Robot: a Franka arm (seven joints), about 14 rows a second.
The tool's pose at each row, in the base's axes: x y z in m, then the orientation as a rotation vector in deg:
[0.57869 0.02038 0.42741 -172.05 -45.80 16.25]
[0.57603 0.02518 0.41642 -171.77 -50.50 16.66]
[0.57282 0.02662 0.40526 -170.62 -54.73 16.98]
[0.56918 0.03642 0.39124 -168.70 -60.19 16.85]
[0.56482 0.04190 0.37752 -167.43 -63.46 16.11]
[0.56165 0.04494 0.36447 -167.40 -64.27 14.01]
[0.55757 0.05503 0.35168 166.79 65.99 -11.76]
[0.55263 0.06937 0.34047 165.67 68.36 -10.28]
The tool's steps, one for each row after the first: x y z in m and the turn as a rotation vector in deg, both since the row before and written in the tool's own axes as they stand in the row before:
[0.00197 -0.00474 0.01116 -1.19 -0.56 -2.83]
[0.00009 -0.00232 0.01147 -0.36 -0.32 -2.76]
[0.00525 -0.00928 0.01386 -0.28 -0.01 -3.68]
[0.00253 -0.00611 0.01391 -0.23 0.41 -2.24]
[0.00183 -0.00349 0.01319 -0.60 1.21 -0.48]
[0.00557 -0.00949 0.01269 -0.96 1.17 -1.13]
[0.00758 -0.01335 0.01096 -0.67 0.74 -1.65]

